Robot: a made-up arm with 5 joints.
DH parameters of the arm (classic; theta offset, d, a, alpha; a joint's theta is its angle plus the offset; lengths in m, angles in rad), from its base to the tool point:
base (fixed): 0 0.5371 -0.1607 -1.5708
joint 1: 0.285 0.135 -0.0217 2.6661
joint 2: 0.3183 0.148 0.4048 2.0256
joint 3: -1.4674 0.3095 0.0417 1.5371
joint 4: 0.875 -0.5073 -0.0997 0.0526
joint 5: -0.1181 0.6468 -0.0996 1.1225
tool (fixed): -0.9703 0.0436 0 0
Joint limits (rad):
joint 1: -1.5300..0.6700
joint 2: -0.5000..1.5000
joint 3: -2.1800..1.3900
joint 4: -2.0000..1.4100
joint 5: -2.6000..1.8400
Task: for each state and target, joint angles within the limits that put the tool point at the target. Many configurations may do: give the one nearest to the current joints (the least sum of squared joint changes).
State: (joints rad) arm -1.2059 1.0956 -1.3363 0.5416 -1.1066
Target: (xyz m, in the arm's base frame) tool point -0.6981 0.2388 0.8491
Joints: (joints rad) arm -1.5300 1.5000 -1.7038 -0.2577 -0.9741
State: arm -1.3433 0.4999 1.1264 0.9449 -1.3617
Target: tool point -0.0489 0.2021 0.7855
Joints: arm -1.2025 0.3315 0.7934 0.6614 -1.4002
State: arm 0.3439 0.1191 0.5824 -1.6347 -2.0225
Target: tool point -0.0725 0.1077 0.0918
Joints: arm 0.2479 -0.1773 0.4692 -1.6245 -1.7292
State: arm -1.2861 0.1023 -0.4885 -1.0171 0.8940
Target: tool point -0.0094 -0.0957 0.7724
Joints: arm -1.5100 -0.1613 -0.2752 -0.8073 0.9142
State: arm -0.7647 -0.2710 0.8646 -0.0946 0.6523
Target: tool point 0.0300 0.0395 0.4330
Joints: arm -0.4253 -0.4885 0.7850 -0.5063 0.2383
